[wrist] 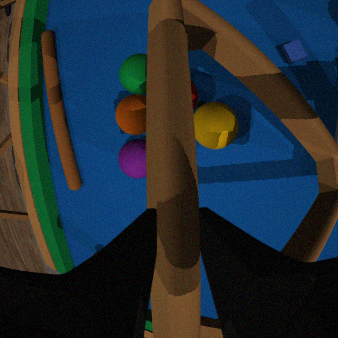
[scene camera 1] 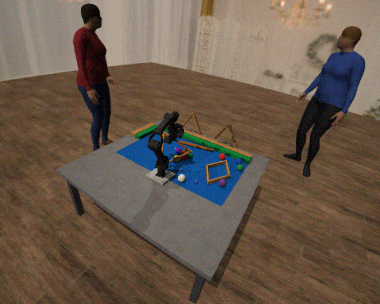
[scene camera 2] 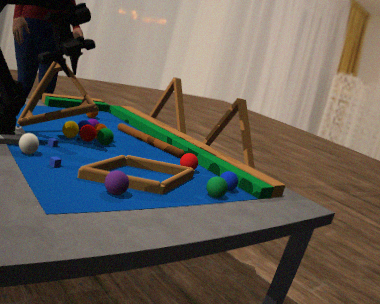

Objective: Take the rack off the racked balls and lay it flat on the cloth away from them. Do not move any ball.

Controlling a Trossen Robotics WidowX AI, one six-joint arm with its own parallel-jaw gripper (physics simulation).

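Frame: origin at the arm's base, x ahead, y left, z up, level; metres.
Seen in the pictures: gripper, fingertip midpoint: (wrist: 176, 216) (scene camera 1: 175, 140) (scene camera 2: 71, 75); arm's base, origin of the base link: (scene camera 1: 161, 174) (scene camera 2: 2, 131).
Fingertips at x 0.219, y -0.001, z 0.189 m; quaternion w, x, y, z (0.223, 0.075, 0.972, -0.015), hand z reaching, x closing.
Pixels of each thing's top centre, then the offset from my fingertips to it. Level surfaces: height alone.
- blue cloth, its level: 0.204 m down
- four-sided wooden frame, middle of its top: (scene camera 2: 142, 167) (scene camera 1: 218, 169) 0.376 m right, 0.038 m ahead, 0.174 m down
- purple ball, middle of its top: (scene camera 2: 119, 171) (scene camera 1: 223, 179) 0.445 m right, 0.103 m back, 0.148 m down
- brown stick, middle of its top: (wrist: 50, 107) (scene camera 2: 149, 135) (scene camera 1: 196, 144) 0.095 m right, 0.323 m ahead, 0.175 m down
- white ball, middle of its top: (scene camera 2: 30, 133) (scene camera 1: 182, 175) 0.158 m right, 0.198 m back, 0.148 m down
The wooden triangular rack (scene camera 1: 190, 151) (scene camera 2: 59, 114) (wrist: 170, 100) hangs tilted from my gripper (scene camera 1: 176, 137) (scene camera 2: 70, 71) (wrist: 176, 216), which is shut on one of its bars. In scene camera 2 it hangs above the blue cloth (scene camera 1: 220, 196) (scene camera 2: 135, 150) (wrist: 240, 200), behind and above the cluster. The clustered balls are yellow (scene camera 2: 70, 129) (wrist: 215, 125), red (scene camera 2: 88, 133) (wrist: 194, 95), green (scene camera 2: 105, 136) (wrist: 134, 73), orange (scene camera 2: 100, 127) (wrist: 131, 115), purple (scene camera 2: 92, 122) (wrist: 134, 158) and blue (scene camera 2: 83, 124). The held bar hides part of them in the wrist view.
A four-sided wooden frame (scene camera 1: 217, 163) (scene camera 2: 145, 186) lies by a purple ball (scene camera 1: 222, 183) (scene camera 2: 116, 183). A brown stick (scene camera 2: 150, 141) (wrist: 60, 110) lies near the green rail (wrist: 31, 100). A white ball (scene camera 1: 181, 178) (scene camera 2: 29, 143) and blue cubes (scene camera 2: 55, 162) (wrist: 294, 51) are nearby.
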